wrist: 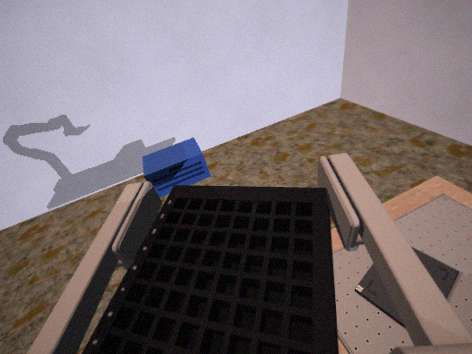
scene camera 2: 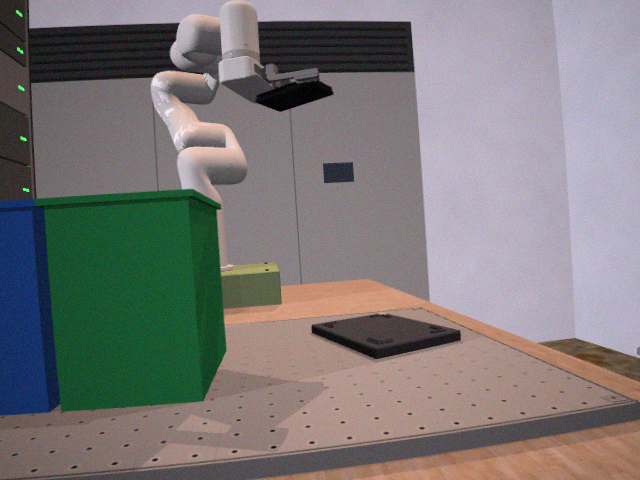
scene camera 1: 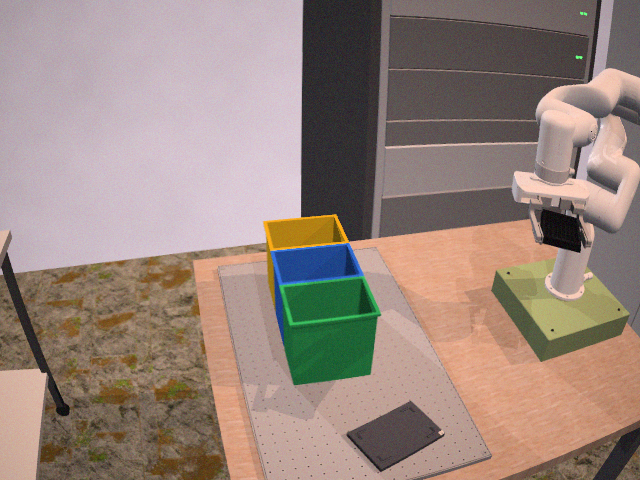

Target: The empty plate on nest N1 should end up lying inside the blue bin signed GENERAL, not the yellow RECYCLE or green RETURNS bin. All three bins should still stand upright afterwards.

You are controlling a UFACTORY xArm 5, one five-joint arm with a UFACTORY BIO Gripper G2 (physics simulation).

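Pixels of known places: end effector, tool point: (wrist: pixel 232 210) (scene camera 2: pixel 314 84) (scene camera 1: pixel 562 236); arm's base, origin of the base link: (scene camera 1: pixel 564 287).
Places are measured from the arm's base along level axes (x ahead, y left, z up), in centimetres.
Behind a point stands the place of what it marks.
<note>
My gripper (scene camera 1: pixel 562 243) @(x 31.6, y 24.4, z 36.2 cm) (wrist: pixel 237 215) @(x 31.6, y 24.4, z 36.2 cm) is shut on the black, many-welled plate (scene camera 1: pixel 559 229) @(x 29.8, y 21.4, z 35.6 cm) (scene camera 2: pixel 294 97) @(x 29.2, y 20.8, z 34.5 cm) (wrist: pixel 240 265) @(x 30.8, y 21.9, z 35.9 cm), holding it tilted, high above the green robot base and well to the right of the bins in scene camera 1. The dark nest (scene camera 1: pixel 395 436) @(x 61.1, y 26.2, z -4.9 cm) (scene camera 2: pixel 385 336) @(x 65.3, y 24.7, z -4.9 cm) (wrist: pixel 440 272) @(x 66.9, y 23.5, z -4.8 cm) has no plate on it. The blue bin (scene camera 1: pixel 316 263) @(x 64.5, y -19.0, z 7.8 cm) (scene camera 2: pixel 19 310) @(x 75.1, y -9.8, z 2.8 cm) stands upright between the yellow bin (scene camera 1: pixel 305 233) @(x 63.6, y -32.0, z 7.8 cm) and the green bin (scene camera 1: pixel 333 347) @(x 68.0, y 5.5, z 4.1 cm) (scene camera 2: pixel 124 304) @(x 75.8, y -1.0, z 2.7 cm), which are also upright. The bins' signs and the blue bin's floor are hidden.
The bins and nest stand on a perforated grey board (scene camera 1: pixel 413 356) @(x 47.9, y 3.7, z -6.0 cm) (scene camera 2: pixel 361 408) @(x 82.0, y 17.2, z -6.0 cm) on the wooden table (scene camera 1: pixel 496 408) @(x 35.8, y 25.5, z -7.3 cm). The olive base block (scene camera 1: pixel 578 328) @(x 6.6, y 16.3, z 0.2 cm) (scene camera 2: pixel 253 286) @(x 17.0, y 10.7, z -2.9 cm) carries the arm. A grey rack (scene camera 1: pixel 460 98) stands behind the table. A blue slotted box (wrist: pixel 175 162) shows beyond the plate.
</note>
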